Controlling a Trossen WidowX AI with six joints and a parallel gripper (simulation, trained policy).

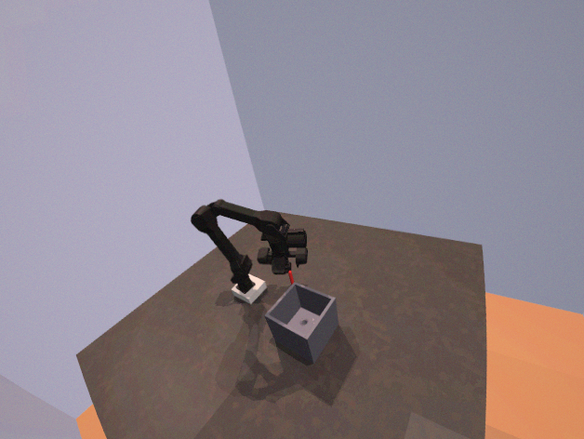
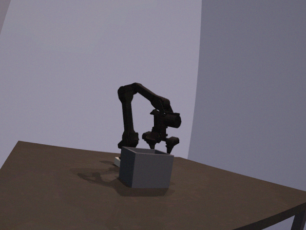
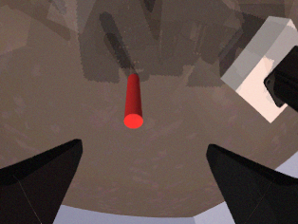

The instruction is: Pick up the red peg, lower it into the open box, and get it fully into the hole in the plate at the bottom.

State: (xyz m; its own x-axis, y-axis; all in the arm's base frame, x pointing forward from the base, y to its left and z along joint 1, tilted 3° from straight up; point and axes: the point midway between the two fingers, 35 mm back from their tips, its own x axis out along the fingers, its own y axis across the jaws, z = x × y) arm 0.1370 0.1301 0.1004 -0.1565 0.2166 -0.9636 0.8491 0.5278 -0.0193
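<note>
The red peg lies 10 mm ahead of my gripper tip and 60 mm below it.
</note>
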